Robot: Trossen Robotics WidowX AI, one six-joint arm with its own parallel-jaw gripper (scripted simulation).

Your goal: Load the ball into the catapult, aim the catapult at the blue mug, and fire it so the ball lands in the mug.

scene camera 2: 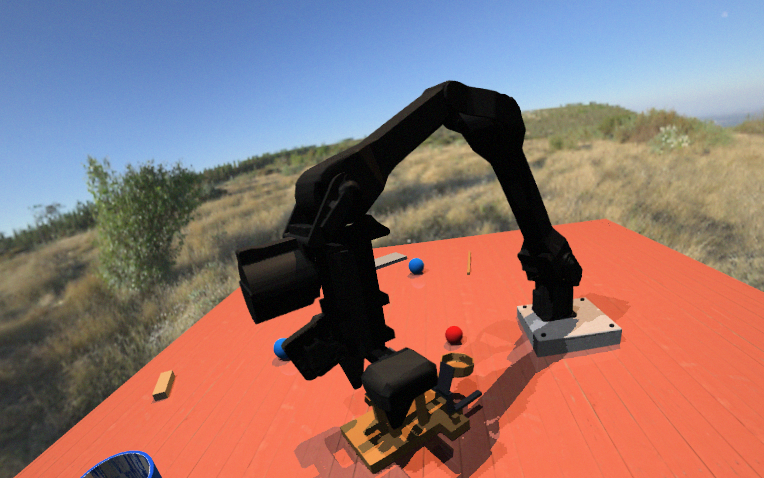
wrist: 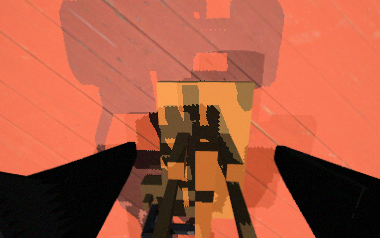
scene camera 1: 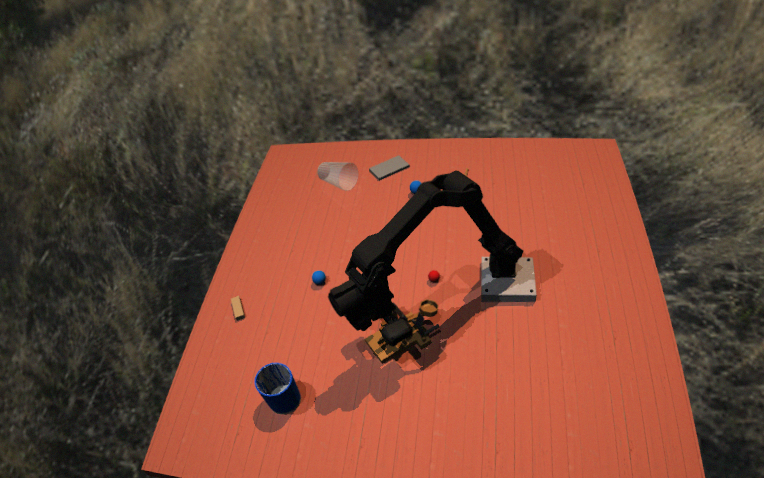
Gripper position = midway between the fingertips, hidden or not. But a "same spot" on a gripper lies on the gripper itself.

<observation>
gripper: scene camera 2; wrist; scene camera 1 384,332
same spot on gripper: (scene camera 2: pixel 354 368) = (wrist: pixel 307 188)
</observation>
